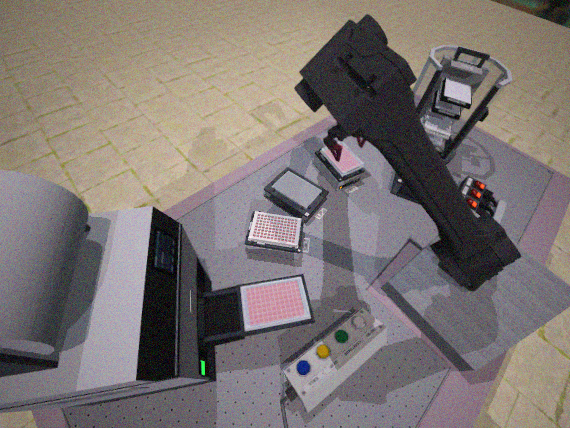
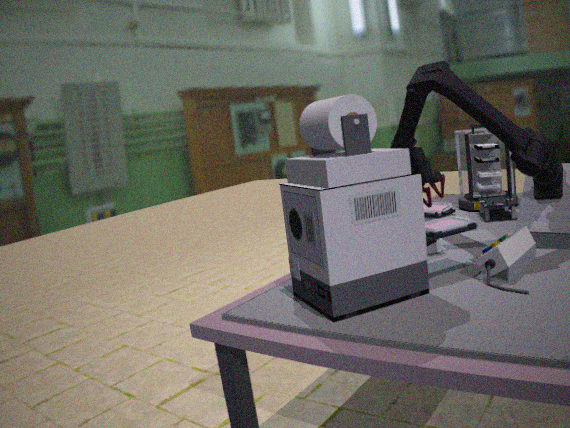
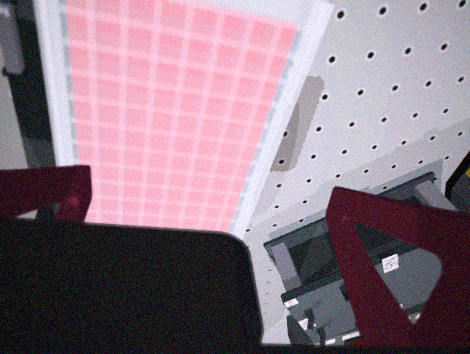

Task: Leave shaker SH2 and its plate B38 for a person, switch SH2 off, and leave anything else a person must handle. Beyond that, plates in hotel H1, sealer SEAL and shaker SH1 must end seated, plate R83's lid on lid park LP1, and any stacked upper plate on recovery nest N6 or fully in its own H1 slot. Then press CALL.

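Frame: origin at the arm's base, x left, y back, z up, level; metres.
Seen in the pictures: gripper, between the fingertips: (image 1: 349, 153) (image 2: 436, 202) (image 3: 215, 191); arm's base, origin of its link: (image 1: 473, 257) (image 2: 548, 182).
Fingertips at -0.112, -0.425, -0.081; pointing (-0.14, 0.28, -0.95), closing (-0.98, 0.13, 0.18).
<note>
Pixels of each thing's middle, then the offset from my fingertips to it, as dx, dy, dz. "pt": a spot on its surface instead.
- pink-topped plate, middle of its body: (image 3: 171, 143) (image 1: 341, 157) (image 2: 431, 207) +0.015, -0.013, -0.017
- grey-topped dark unit, middle of its body: (image 1: 296, 189) +0.206, -0.020, -0.042
- white plate with red wells, middle of its body: (image 1: 275, 229) +0.355, +0.056, -0.022
- pink plate, middle of its body: (image 1: 274, 302) (image 2: 443, 224) +0.488, +0.209, +0.035
- Nest N6, middle of its body: (image 3: 371, 272) (image 1: 416, 175) (image 2: 496, 206) -0.155, +0.185, -0.046
- Hotel H1, middle of its body: (image 1: 443, 108) (image 2: 486, 165) -0.356, +0.098, +0.086
- button box, middle of its body: (image 1: 337, 355) (image 2: 507, 251) +0.444, +0.364, -0.042
- switch box, a spot on its surface: (image 1: 476, 193) pt -0.236, +0.357, -0.033
My gripper (image 1: 349, 145) (image 2: 433, 194) (image 3: 215, 191) is open and empty, its dark red fingers above a pink-topped plate (image 1: 345, 159) (image 2: 440, 210) (image 3: 175, 110). This plate sits on a dark base; I cannot read its label. A grey-topped dark unit (image 1: 296, 189) and a white plate with red wells (image 1: 276, 229) stand nearer the sealer. Sealer SEAL (image 1: 117, 295) (image 2: 375, 230) has another pink plate (image 1: 276, 302) (image 2: 450, 226) on its extended tray. Nest N6 (image 3: 325, 298) is partly hidden by a finger. Hotel H1 (image 1: 470, 125) (image 2: 468, 165) holds stacked plates.
A button box (image 1: 345, 357) (image 2: 512, 252) with blue, yellow, green and pale buttons stands near the sealer. A switch box (image 1: 476, 193) with three orange-lit rockers stands beside the arm. The arm crosses over the table between the hotel and the plates.
</note>
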